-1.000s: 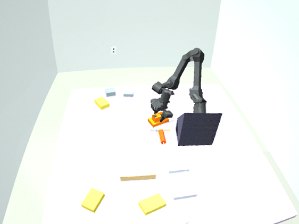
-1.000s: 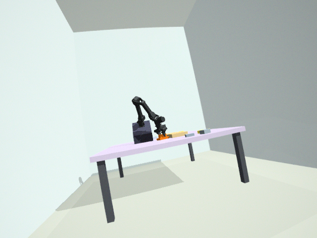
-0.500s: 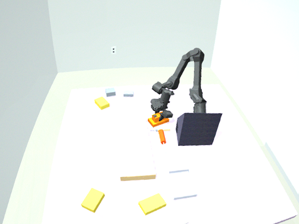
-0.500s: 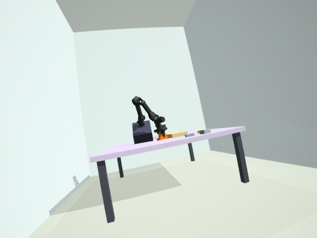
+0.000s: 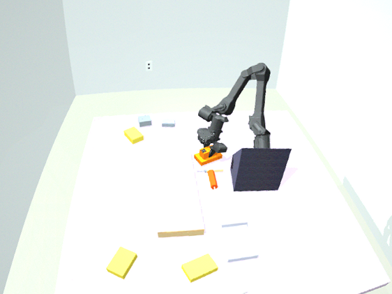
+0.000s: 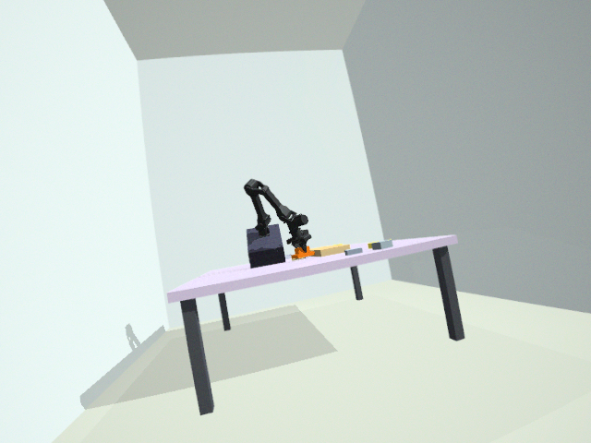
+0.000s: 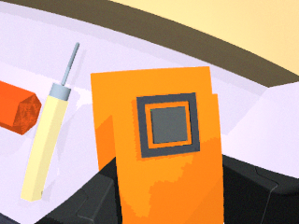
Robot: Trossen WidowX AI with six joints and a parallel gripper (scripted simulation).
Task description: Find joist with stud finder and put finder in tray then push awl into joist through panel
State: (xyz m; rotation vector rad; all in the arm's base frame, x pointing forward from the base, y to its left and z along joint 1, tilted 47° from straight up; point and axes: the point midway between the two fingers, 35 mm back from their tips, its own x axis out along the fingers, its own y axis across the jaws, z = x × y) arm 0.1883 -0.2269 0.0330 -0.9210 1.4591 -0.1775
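Now: gripper tip 80 mm to the right of the awl and 30 mm above it. Also, from my gripper tip: orange-handled tool: 210 mm to the left, 30 mm below, 10 mm behind; square indicator light: 30 mm above, 20 mm ahead, 10 mm to the left; orange stud finder: 20 mm above, 10 mm ahead.
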